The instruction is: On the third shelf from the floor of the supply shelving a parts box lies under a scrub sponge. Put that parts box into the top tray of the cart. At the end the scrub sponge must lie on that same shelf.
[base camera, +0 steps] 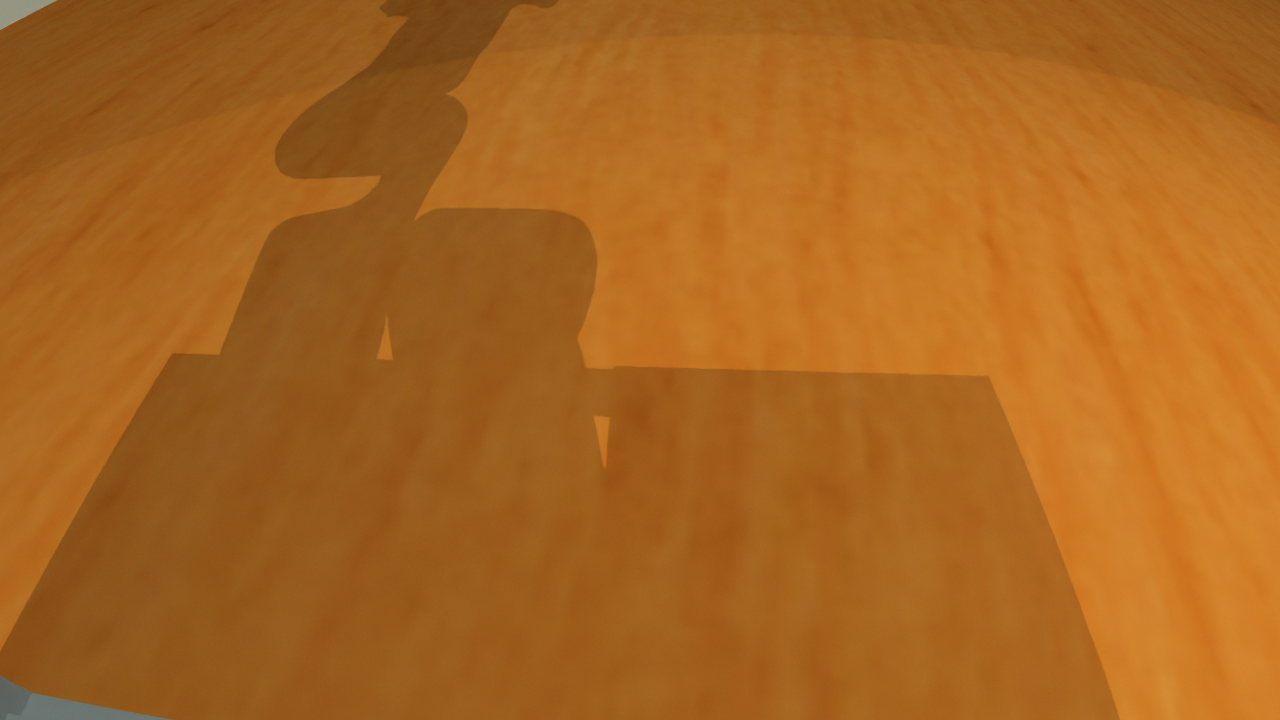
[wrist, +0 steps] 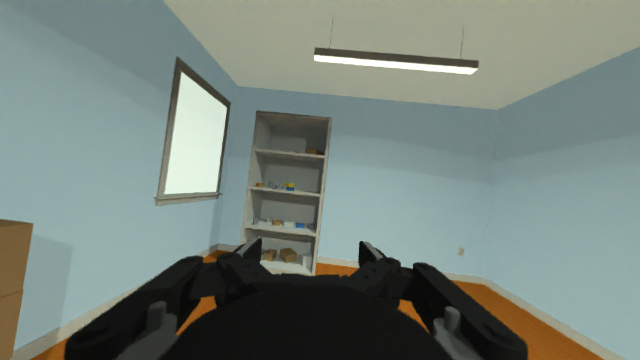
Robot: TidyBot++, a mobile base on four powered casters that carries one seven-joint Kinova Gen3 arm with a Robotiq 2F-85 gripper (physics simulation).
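Frame: origin at the arm's base, x ahead, y left, z up, level; millimetres.
Seen in the pictures: gripper, between the fingertips: (wrist: pixel 310 250).
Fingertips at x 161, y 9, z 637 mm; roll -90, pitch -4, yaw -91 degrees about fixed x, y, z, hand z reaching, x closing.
Note:
A point is followed by its place in that frame.
The supply shelving (wrist: pixel 324 175) {x 2035, y -153, z 817 mm} stands against the far wall, left of centre in the wrist view. On its third shelf from the floor (wrist: pixel 307 194) {x 2052, y 19, z 574 mm} a small yellow block, seemingly the scrub sponge (wrist: pixel 290 184) {x 2097, y 233, z 668 mm}, lies on a blue one, seemingly the parts box (wrist: pixel 290 189) {x 2096, y 226, z 609 mm}. Both are far off and small. My gripper (wrist: pixel 310 250) {x 161, y 9, z 637 mm} is open and empty, far in front of the shelving, with its fingers over the lowest part of the view. The cart does not show in either view.
Brown cartons (wrist: pixel 14 260) {x 767, y 1114, z 275 mm} are stacked at the left edge of the wrist view. Small items stand on the other shelves, with brown boxes (wrist: pixel 288 255) {x 2260, y 171, z -231 mm} on the lowest. A window (wrist: pixel 196 137) {x 1993, y 1298, z 1068 mm} is in the left wall. The base camera shows wooden floor (base camera: pixel 805 223) {x 608, y -130, z -397 mm} with the robot's shadow.

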